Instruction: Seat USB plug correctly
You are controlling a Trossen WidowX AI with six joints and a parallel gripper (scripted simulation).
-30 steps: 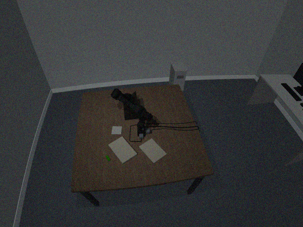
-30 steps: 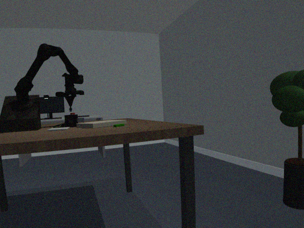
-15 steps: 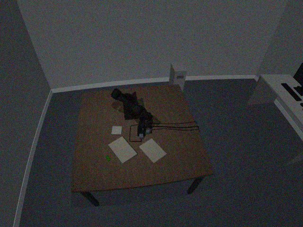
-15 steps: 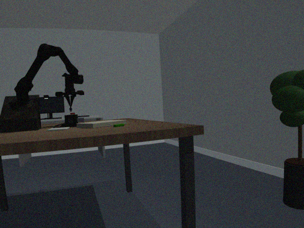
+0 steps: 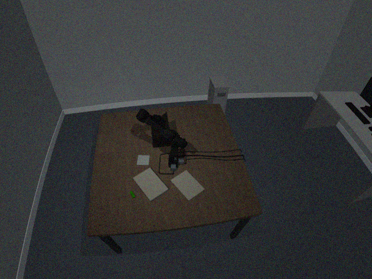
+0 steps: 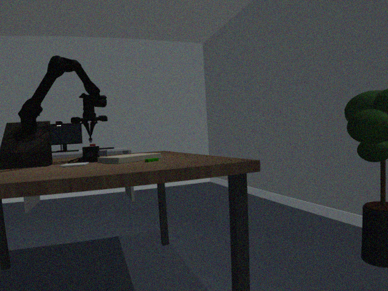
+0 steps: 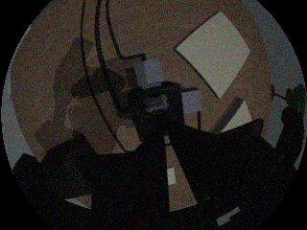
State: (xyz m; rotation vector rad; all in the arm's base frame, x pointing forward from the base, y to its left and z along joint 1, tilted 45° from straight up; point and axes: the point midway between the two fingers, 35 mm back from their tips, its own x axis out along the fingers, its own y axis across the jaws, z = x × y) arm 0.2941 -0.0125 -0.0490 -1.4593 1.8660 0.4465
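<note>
Now: gripper tip 20 mm above the USB plug. From my gripper tip the other things lie so: white card (100 mm behind, 250 mm to the right, 130 mm below); green block (210 mm ahead, 390 mm to the right, 130 mm below).
</note>
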